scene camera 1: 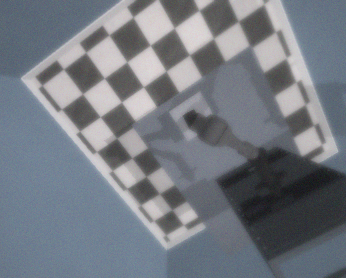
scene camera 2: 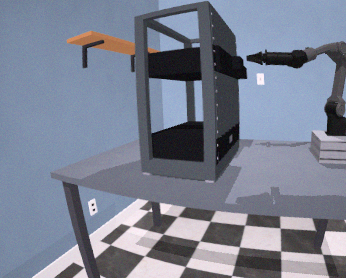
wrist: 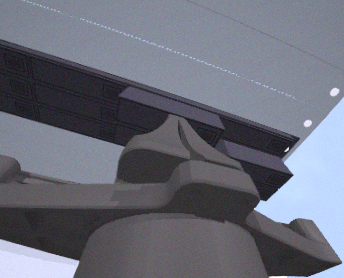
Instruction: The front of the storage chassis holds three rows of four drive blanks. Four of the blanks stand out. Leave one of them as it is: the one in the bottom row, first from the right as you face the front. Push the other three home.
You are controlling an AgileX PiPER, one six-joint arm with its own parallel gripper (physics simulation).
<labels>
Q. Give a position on a rack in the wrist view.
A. At 82, 91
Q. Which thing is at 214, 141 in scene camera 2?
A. A rack.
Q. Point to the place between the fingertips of my gripper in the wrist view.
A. At 173, 126
</labels>
